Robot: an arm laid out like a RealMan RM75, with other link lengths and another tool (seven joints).
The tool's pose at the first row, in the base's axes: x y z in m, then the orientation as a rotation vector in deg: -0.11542, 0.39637, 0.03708, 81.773, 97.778, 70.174
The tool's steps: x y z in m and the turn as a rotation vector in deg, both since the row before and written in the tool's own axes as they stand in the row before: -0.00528, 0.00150, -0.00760, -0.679, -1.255, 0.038; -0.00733, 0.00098, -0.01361, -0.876, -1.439, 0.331; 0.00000, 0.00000, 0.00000, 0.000, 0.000, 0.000; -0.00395, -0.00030, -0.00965, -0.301, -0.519, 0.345; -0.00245, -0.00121, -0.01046, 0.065, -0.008, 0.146; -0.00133, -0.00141, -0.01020, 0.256, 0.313, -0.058; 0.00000, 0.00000, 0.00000, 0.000, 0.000, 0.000; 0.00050, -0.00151, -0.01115, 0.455, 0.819, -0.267; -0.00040, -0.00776, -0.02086, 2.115, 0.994, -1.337; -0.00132, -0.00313, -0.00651, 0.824, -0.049, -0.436
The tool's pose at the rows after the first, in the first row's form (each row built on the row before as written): -0.12014, 0.38922, 0.04088, 81.890, 96.350, 69.519; -0.13011, 0.37870, 0.04633, 82.239, 94.484, 68.986; -0.13011, 0.37870, 0.04633, 82.239, 94.484, 68.986; -0.13808, 0.37267, 0.04932, 82.591, 93.704, 68.907; -0.14750, 0.36802, 0.05189, 82.777, 93.674, 68.938; -0.15698, 0.36453, 0.05430, 82.758, 94.125, 69.022; -0.15698, 0.36453, 0.05430, 82.758, 94.125, 69.022; -0.16768, 0.36256, 0.05721, 82.459, 95.192, 69.317; -0.18930, 0.35733, 0.05812, 82.009, 98.314, 68.053; -0.19600, 0.35434, 0.05789, 82.068, 99.187, 67.199
